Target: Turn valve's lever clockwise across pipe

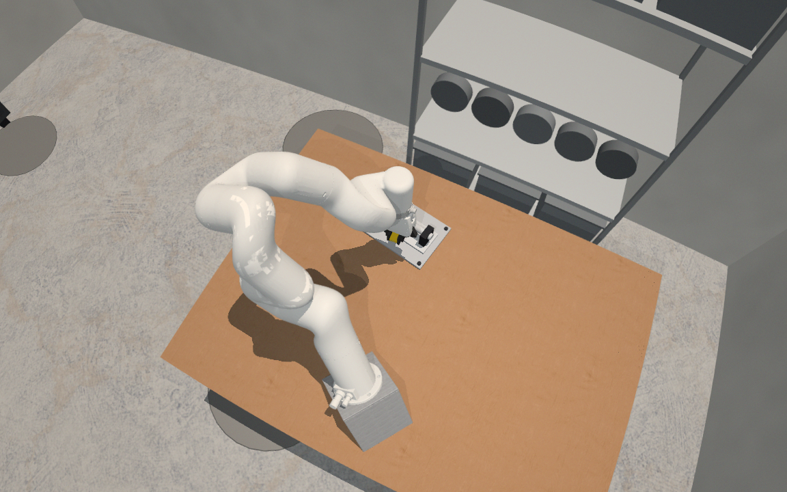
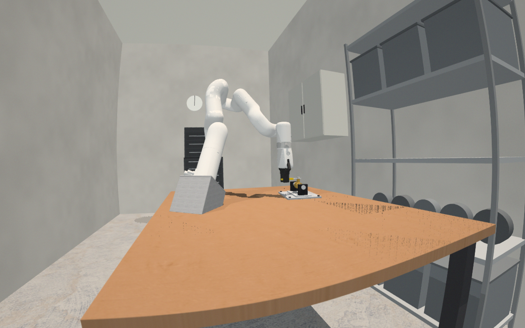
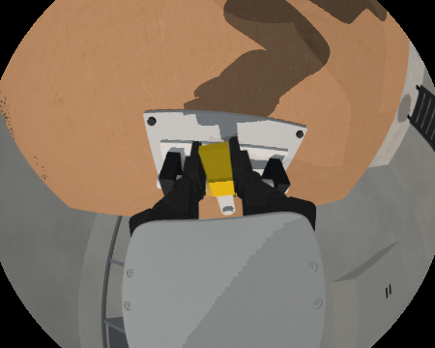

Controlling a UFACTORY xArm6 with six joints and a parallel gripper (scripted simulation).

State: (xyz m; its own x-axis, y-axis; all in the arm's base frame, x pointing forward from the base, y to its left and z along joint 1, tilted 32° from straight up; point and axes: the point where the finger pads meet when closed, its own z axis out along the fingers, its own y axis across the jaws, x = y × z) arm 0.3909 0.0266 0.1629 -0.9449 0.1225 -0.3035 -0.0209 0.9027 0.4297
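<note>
Now: hand 5 cm short of the valve lever.
</note>
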